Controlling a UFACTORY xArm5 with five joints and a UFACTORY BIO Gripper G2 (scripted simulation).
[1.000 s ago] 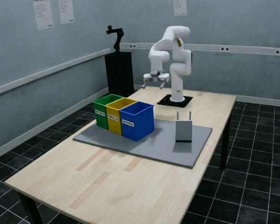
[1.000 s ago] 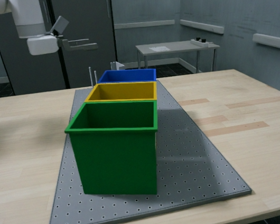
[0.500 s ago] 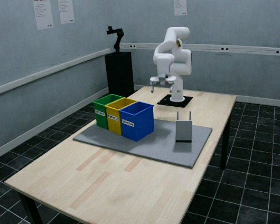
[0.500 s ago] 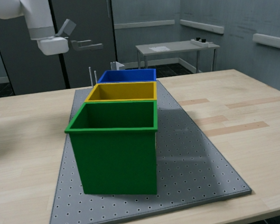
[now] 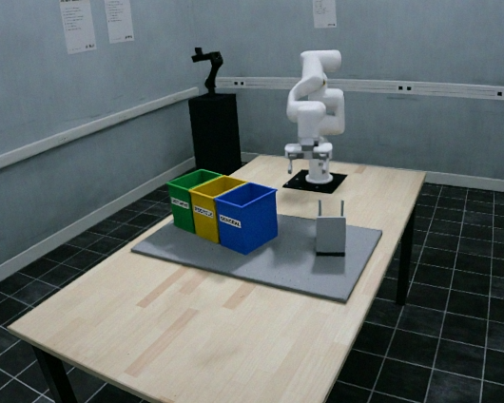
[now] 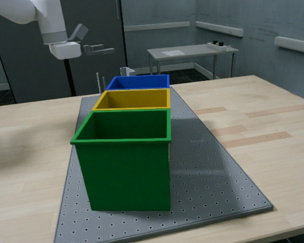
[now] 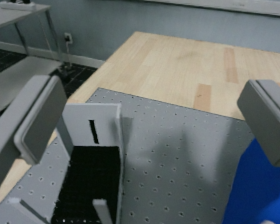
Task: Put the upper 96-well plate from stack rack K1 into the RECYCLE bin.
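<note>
Right now the black 96-well plate is 40 mm ahead of my hand, 90 mm to the left of it and 210 mm below it. From my hand the other things lie so: green bin 20 mm ahead, 450 mm to the right, 160 mm below; blue bin 90 mm ahead, 190 mm to the right, 160 mm below; yellow recycle bin 60 mm ahead, 320 mm to the right, 160 mm below.
</note>
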